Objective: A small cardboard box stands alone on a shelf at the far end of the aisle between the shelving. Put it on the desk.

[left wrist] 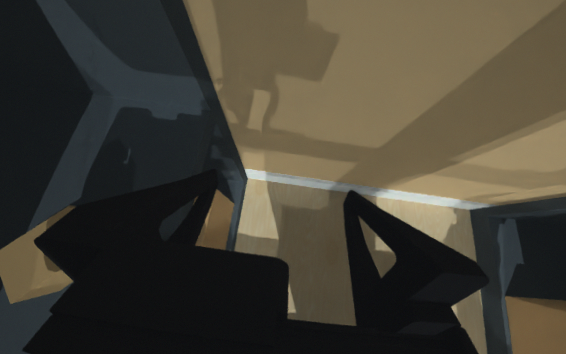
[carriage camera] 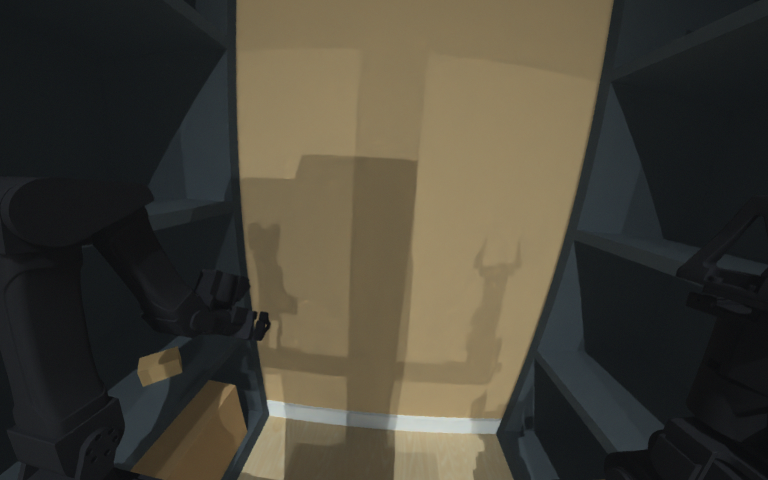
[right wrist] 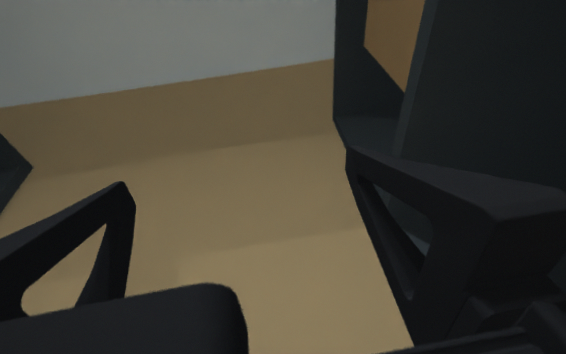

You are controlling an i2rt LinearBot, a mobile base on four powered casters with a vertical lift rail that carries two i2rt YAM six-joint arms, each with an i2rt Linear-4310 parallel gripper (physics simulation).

Path:
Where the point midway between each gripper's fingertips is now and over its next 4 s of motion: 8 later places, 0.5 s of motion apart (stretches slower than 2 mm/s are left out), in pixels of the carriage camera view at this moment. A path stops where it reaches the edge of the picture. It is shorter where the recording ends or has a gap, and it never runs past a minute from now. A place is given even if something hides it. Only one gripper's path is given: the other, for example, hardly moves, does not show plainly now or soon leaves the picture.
The left gripper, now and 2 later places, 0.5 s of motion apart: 253, 323; 245, 314; 176, 207

